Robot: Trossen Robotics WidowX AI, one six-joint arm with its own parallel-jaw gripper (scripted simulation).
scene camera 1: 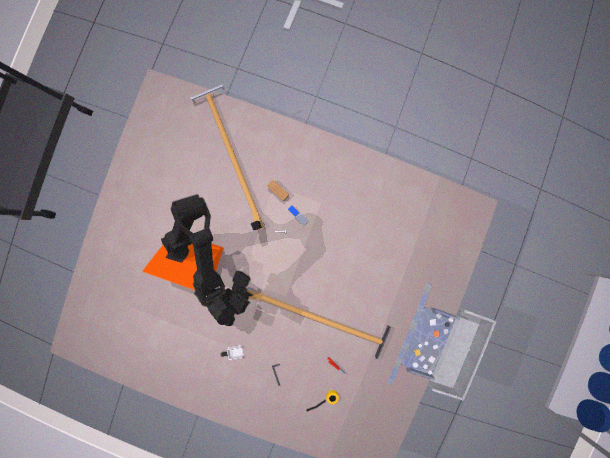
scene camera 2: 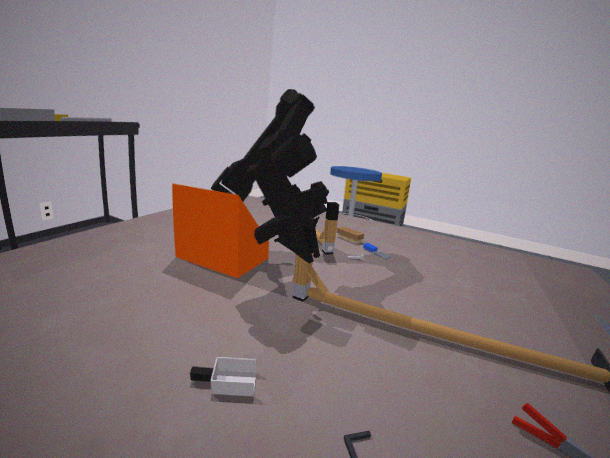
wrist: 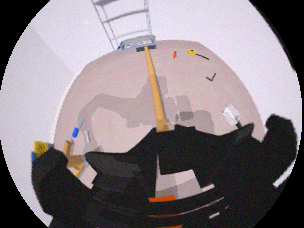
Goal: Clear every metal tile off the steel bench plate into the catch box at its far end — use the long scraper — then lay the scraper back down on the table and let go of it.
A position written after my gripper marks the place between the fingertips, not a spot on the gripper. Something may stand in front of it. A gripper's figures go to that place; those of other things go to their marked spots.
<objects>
My gripper [scene camera 1: 250, 298]: 108 cm from the lens. A long scraper [scene camera 1: 255, 295] is 112 cm from the lens.
</objects>
